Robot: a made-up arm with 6 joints.
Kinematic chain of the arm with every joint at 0, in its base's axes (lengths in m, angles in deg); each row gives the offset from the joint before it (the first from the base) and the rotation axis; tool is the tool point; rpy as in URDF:
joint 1: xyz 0 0 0.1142 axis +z
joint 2: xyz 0 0 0 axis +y
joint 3: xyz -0.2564 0 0.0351 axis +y
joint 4: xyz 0.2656 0 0.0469 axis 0.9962 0 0.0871
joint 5: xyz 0 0 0 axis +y
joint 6: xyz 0.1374 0 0.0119 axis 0.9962 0 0.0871
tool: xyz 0 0 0 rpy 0 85 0
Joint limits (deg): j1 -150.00..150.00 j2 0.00..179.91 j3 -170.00..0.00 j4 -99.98..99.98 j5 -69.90..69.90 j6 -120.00..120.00
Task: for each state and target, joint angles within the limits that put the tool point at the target. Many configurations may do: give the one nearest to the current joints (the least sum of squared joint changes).
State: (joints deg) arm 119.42 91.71 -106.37 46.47 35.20 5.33
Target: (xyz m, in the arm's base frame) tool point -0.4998 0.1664 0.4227
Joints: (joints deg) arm 150.00 127.36 -142.01 81.01 50.91 5.33
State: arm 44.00 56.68 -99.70 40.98 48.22 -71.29
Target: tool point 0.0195 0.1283 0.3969
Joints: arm 49.31 32.70 -63.45 32.11 69.90 -71.29
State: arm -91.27 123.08 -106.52 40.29 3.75 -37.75
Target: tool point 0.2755 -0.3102 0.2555
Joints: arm -54.91 91.57 -74.11 40.54 31.67 -37.75
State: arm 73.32 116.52 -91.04 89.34 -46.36 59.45
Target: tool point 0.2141 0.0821 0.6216
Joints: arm 51.84 74.47 -110.76 84.08 -59.08 59.45
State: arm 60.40 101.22 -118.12 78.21 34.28 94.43
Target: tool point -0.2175 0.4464 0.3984
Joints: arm 105.30 110.44 -113.35 78.77 42.79 94.43
